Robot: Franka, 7 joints.
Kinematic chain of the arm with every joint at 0, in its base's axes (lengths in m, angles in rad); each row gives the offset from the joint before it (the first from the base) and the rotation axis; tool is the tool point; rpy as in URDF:
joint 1: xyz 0 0 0.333 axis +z
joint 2: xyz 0 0 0 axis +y
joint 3: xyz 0 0 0.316 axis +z
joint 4: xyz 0.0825 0 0 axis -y
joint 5: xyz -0.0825 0 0.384 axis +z
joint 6: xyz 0 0 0 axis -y
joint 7: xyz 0.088 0 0 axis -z
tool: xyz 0 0 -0.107 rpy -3.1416 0 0
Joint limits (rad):
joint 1: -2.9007..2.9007
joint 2: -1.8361..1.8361
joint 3: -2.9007..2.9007
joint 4: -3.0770..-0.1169
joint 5: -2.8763..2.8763
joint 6: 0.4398..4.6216
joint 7: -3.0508..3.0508
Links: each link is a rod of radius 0.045 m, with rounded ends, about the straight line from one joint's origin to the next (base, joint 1, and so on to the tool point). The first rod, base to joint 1, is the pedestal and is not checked.
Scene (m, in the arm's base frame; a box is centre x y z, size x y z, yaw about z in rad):
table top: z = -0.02
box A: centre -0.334 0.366 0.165 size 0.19 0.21 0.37 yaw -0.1
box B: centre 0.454 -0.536 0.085 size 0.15 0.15 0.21 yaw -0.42
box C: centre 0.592 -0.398 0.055 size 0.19 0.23 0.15 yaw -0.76
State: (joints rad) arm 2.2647 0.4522 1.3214 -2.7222 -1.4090 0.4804 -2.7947
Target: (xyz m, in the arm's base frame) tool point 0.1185 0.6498 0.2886
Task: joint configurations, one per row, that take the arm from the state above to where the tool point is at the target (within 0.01 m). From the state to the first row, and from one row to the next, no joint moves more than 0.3 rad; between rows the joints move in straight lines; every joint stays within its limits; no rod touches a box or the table.
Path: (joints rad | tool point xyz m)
1: 2.1904 0.4495 1.2426 -2.4734 -1.5140 0.5184 -2.7771 | -0.3829 0.0399 0.3209
2: 2.1161 0.4467 1.1638 -2.2246 -1.6191 0.5563 -2.7595 | -0.4463 0.1167 0.3739
3: 1.8976 0.3215 1.0733 -2.1053 -1.6258 0.6028 -2.7771 | -0.4138 0.2528 0.4379
4: 1.6791 0.1962 0.9828 -1.9861 -1.6326 0.6493 -2.7947 | -0.3340 0.3660 0.5156
5: 1.4490 0.4891 0.7358 -1.7891 -1.7392 0.8357 -2.7947 | -0.1486 0.5718 0.4228
6: 1.2189 0.7820 0.4888 -1.5921 -1.8458 1.0221 -2.7947 | 0.1185 0.6498 0.2886

